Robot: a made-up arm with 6 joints. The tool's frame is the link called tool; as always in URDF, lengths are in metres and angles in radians. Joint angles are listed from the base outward.
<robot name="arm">
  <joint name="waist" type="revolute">
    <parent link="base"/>
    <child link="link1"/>
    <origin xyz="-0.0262 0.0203 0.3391"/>
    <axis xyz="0 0 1"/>
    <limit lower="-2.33" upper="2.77"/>
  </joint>
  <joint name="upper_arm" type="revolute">
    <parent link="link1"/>
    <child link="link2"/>
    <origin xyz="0.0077 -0.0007 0.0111" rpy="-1.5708 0 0"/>
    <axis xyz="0 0 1"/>
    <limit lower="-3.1" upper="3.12"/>
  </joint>
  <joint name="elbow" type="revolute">
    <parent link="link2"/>
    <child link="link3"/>
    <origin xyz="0.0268 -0.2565 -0.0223" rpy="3.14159 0 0"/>
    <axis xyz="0 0 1"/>
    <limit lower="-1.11" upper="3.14"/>
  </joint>
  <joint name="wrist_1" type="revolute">
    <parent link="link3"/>
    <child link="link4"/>
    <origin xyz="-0.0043 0 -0.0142" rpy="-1.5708 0 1.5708"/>
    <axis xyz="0 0 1"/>
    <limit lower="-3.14" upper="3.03"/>
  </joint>
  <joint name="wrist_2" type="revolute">
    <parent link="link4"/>
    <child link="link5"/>
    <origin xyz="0.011 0.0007 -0.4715" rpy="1.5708 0 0"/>
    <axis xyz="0 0 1"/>
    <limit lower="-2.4" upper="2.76"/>
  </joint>
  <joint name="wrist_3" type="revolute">
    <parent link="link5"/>
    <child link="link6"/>
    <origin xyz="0.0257 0.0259 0.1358" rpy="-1.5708 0 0"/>
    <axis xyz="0 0 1"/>
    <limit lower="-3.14" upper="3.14"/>
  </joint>
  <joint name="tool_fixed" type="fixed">
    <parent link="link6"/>
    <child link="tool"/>
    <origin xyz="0.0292 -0.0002 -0.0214" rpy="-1.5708 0 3.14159"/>
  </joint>
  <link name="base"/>
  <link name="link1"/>
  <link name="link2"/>
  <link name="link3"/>
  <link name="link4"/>
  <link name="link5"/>
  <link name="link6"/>
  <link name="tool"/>
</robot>
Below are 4 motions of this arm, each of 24 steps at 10 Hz.
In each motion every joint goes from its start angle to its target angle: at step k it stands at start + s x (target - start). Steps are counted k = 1, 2, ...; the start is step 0. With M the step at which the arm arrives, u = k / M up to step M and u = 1 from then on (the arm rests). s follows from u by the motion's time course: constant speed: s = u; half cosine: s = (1 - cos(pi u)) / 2; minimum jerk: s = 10 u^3 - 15 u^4 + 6 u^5.
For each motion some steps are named. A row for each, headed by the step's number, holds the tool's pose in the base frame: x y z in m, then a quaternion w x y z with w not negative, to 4 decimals.
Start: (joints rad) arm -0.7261 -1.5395 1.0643 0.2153 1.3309 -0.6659
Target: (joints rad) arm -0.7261 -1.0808 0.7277 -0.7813 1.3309 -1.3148
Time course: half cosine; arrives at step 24
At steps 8, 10, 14, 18, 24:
8: -0.5574 0.2699 0.6887 0.7664 -0.1051 -0.4187 0.4757
10: -0.5249 0.2388 0.7463 0.7847 -0.0767 -0.3425 0.5110
14: -0.4345 0.1654 0.8502 0.7838 -0.0168 -0.1865 0.5920
18: -0.3386 0.0989 0.9140 0.7419 0.0298 -0.0695 0.6662
24: -0.2701 0.0564 0.9412 0.6966 0.0558 -0.0064 0.7152

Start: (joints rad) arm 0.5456 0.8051 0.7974 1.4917 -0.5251 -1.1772
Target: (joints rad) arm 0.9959 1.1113 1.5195 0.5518 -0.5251 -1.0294
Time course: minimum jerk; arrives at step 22
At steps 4, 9, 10, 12, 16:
4: 0.5502 0.4059 0.6775 0.5686 0.3982 0.4459 -0.5651
9: 0.5158 0.4364 0.7156 0.5431 0.4139 0.5569 -0.4728
10: 0.5053 0.4441 0.7235 0.5342 0.4133 0.5885 -0.4444
12: 0.4829 0.4590 0.7361 0.5132 0.4047 0.6526 -0.3832
16: 0.4433 0.4837 0.7462 0.4696 0.3681 0.7544 -0.2737

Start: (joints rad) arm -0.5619 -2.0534 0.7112 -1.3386 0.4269 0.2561
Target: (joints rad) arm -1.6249 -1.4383 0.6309 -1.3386 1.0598 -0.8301
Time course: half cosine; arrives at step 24
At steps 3, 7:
3: -0.5696 0.2788 0.5364 0.7426 0.2862 -0.1392 0.5892
7: -0.4953 0.3447 0.6002 0.7660 0.2766 -0.0964 0.5722

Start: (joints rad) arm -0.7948 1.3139 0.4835 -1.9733 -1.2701 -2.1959
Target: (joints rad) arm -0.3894 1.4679 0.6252 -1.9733 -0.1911 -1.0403
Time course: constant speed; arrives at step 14
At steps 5, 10, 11, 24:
5: 0.3640 -0.2378 -0.0880 0.7596 -0.2519 -0.0986 -0.5915
10: 0.3858 -0.1871 -0.1059 0.6990 -0.4954 -0.1689 -0.4873
11: 0.3888 -0.1769 -0.1083 0.6837 -0.5399 -0.1822 -0.4560
24: 0.3959 -0.1456 -0.1129 0.6313 -0.6601 -0.2184 -0.3436

